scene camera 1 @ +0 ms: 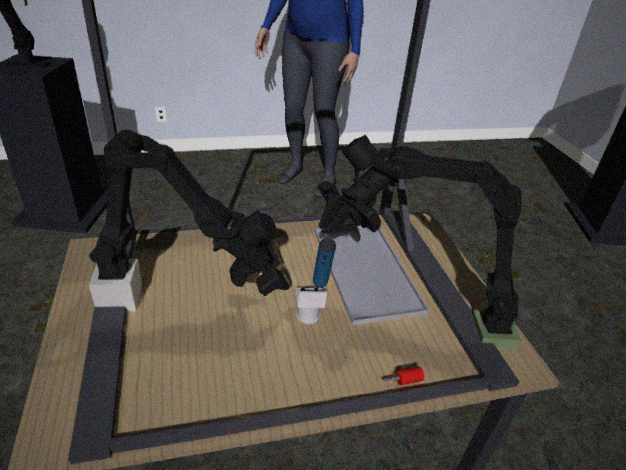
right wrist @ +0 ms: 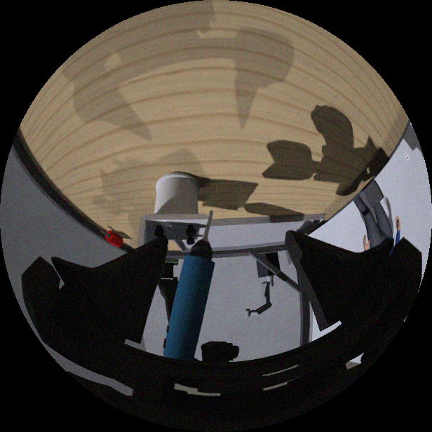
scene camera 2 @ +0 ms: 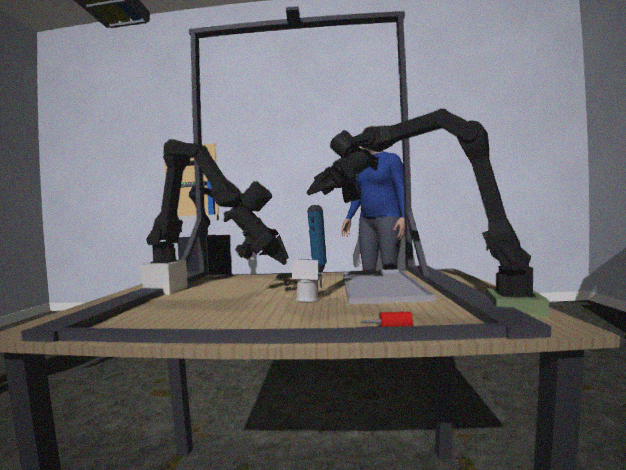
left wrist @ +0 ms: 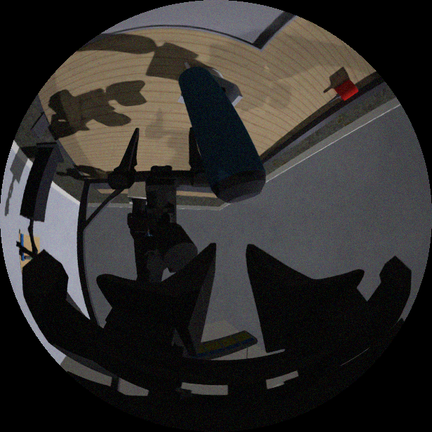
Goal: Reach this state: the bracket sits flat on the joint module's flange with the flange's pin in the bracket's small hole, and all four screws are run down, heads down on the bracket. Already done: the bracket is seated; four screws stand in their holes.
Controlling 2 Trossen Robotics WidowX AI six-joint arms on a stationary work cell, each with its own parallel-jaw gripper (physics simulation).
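Places are measured from the left arm's base along level axes (x left, y ahead, z down), in metres.
Where they show: left gripper, fingertip midpoint: [scene camera 1: 322,229] [scene camera 2: 308,192]; right gripper, fingertip midpoint: [scene camera 1: 283,276] [scene camera 2: 286,261]; left arm's base at its link origin: [scene camera 1: 496,324] [scene camera 2: 515,293]; right arm's base at its link origin: [scene camera 1: 113,271] [scene camera 2: 164,262].
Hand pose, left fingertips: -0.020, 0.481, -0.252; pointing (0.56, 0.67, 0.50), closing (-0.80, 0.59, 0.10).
Note:
Things, the pixels of their top centre, and the offset from my left fingertips, as dx, dy, dz. "spot": a spot on its surface instead.
- round joint module at its top centre: [scene camera 1: 309,298] [scene camera 2: 307,276] -0.005, +0.015, +0.224
- blue screwdriver at its top centre: [scene camera 1: 326,232] [scene camera 2: 316,204] -0.029, -0.011, +0.029
- grey tray at its top centre: [scene camera 1: 366,265] [scene camera 2: 379,280] -0.212, -0.154, +0.273
- red-handled screwdriver at its top centre: [scene camera 2: 385,312] [scene camera 1: 403,372] +0.191, -0.211, +0.255
- front frame bar at a spot on its surface: [scene camera 2: 283,334] spot: +0.295, -0.044, +0.272
A white bracket [scene camera 1: 310,299] [scene camera 2: 304,269] [right wrist: 142,233] sits on the round joint module [scene camera 1: 307,315] [scene camera 2: 306,291] [right wrist: 176,195]. Dark screws [right wrist: 191,234] stand in it; their depth is unclear. A blue screwdriver [scene camera 1: 323,264] [scene camera 2: 317,235] [left wrist: 220,130] [right wrist: 190,305] leans, tip down, at the bracket's right edge; whether its tip touches a screw is unclear. My left gripper [scene camera 1: 323,227] [scene camera 2: 309,192] [left wrist: 231,248] is just above the screwdriver's cap, apart from it, fingers narrowed to a small empty gap. My right gripper [scene camera 2: 285,261] [right wrist: 227,240] is open and empty, beside the bracket's left side.
A grey tray [scene camera 1: 389,318] [scene camera 2: 389,298] lies right of the joint module. A red-handled screwdriver [scene camera 1: 410,375] [scene camera 2: 396,319] [left wrist: 346,90] [right wrist: 114,238] lies near the front frame bar [scene camera 1: 293,414] [scene camera 2: 283,334]. A person stands behind the table.

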